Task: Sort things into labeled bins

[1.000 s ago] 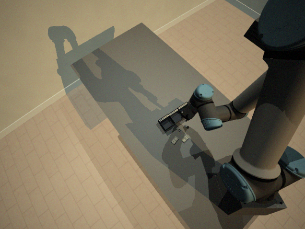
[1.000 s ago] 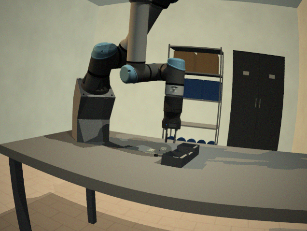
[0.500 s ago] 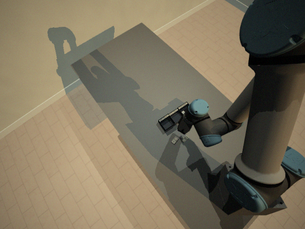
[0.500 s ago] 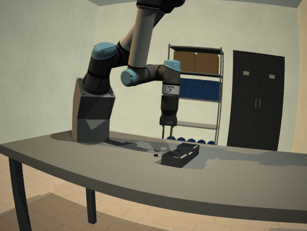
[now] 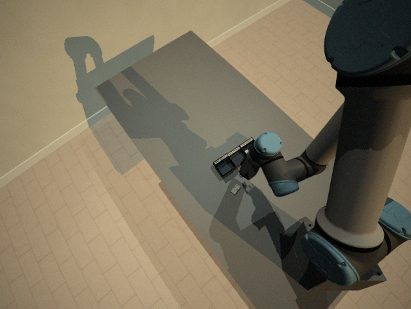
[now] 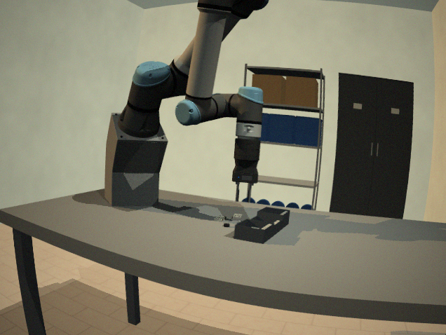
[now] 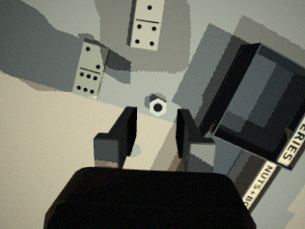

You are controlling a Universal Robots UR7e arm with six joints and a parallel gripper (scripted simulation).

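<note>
My hand is 80 mm above the pale hex nut. From my hand the other things lie so: dark hex nut: 80 mm below, 50 mm to the right, 40 mm behind.
</note>
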